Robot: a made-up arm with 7 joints.
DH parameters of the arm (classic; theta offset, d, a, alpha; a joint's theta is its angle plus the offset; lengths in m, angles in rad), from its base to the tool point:
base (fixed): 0 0.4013 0.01 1.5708
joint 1: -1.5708 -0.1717 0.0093 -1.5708
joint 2: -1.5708 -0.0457 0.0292 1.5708
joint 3: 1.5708 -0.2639 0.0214 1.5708
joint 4: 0 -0.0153 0.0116 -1.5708
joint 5: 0 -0.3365 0.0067 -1.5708
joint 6: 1.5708 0 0.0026 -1.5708
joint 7: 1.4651 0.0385 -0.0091 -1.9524
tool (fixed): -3.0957 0.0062 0 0
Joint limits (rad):
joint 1: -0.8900..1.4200
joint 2: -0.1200..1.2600
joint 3: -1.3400..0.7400
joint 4: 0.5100..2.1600
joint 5: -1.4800..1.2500
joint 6: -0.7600..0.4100
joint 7: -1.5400..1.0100
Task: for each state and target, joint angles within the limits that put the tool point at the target. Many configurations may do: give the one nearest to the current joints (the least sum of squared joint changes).
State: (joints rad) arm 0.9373 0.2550 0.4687 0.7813 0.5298 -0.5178 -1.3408
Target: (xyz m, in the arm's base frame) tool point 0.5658 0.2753 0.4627
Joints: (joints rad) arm 1.3129 0.1000 0.3288 0.7769 0.5405 -0.5664 -1.3504
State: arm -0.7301 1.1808 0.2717 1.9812 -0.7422 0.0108 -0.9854
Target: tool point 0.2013 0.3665 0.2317
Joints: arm -0.8051 1.1002 0.3436 1.9256 -0.7424 0.0436 -0.9845
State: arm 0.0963 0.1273 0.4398 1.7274 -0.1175 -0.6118 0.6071
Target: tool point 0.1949 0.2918 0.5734
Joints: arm 0.8025 0.5199 0.3180 2.1600 -0.3589 -0.7600 0.6526
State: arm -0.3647 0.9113 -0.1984 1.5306 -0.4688 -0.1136 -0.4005
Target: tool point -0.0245 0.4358 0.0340
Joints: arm -0.8900 1.2600 -0.4781 1.3994 -0.4259 0.3304 -0.4762
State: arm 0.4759 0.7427 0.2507 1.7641 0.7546 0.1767 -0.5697
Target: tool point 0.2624 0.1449 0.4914
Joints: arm 0.8011 0.3685 -0.1121 2.1600 0.9209 0.3356 -0.6537
